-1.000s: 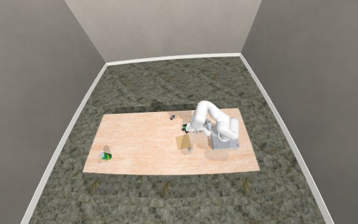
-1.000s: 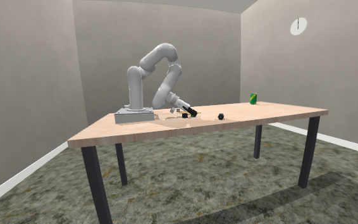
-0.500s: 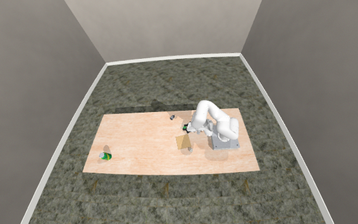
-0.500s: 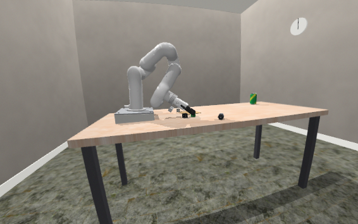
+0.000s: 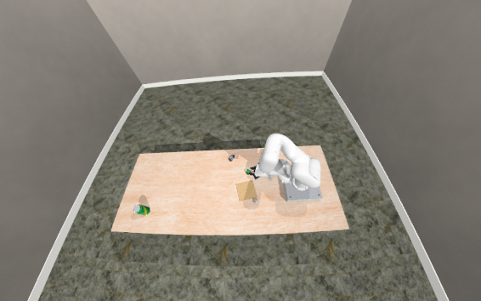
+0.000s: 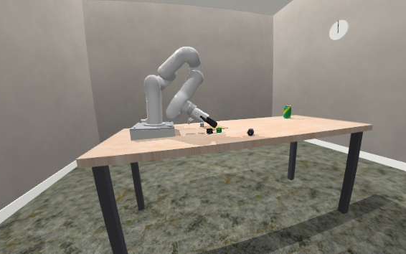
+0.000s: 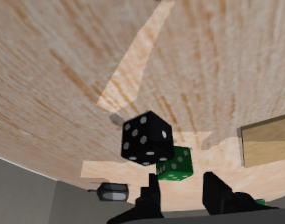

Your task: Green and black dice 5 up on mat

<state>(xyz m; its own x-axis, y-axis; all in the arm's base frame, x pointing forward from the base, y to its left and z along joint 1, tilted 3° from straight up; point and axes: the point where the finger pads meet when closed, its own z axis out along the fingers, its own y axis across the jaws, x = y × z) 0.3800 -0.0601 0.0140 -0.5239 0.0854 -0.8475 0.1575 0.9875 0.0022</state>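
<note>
My gripper is now 30 mm short of the green die, 10 mm to the left of it and 40 mm above it. Also, from my hand: dark tool 190 mm ahead, 130 mm to the right, 40 mm below; then tan mat 30 mm ahead, 150 mm to the left, 50 mm below; then black die 30 mm behind, 20 mm to the right, 40 mm below.
</note>
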